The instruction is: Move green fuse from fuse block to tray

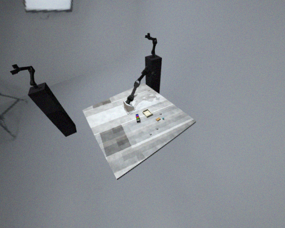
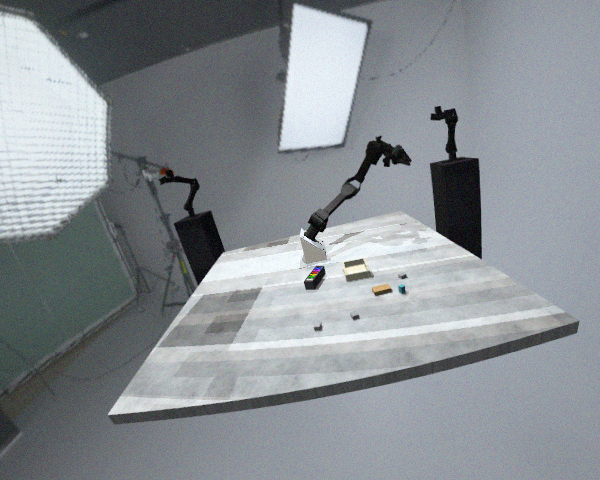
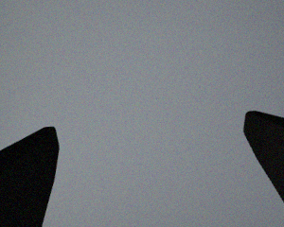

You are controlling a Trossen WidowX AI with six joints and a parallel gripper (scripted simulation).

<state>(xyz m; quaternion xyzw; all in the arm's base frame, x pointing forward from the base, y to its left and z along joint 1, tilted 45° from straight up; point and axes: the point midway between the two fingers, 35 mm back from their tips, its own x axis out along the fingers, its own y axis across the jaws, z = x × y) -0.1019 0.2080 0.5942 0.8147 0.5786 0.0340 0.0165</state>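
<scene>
Right now the green fuse is 420 mm ahead of my gripper tip, 580 mm to the right of it and 340 mm below it. Round my gripper tip: tray 380 mm ahead, 390 mm to the right, 360 mm below.
</scene>
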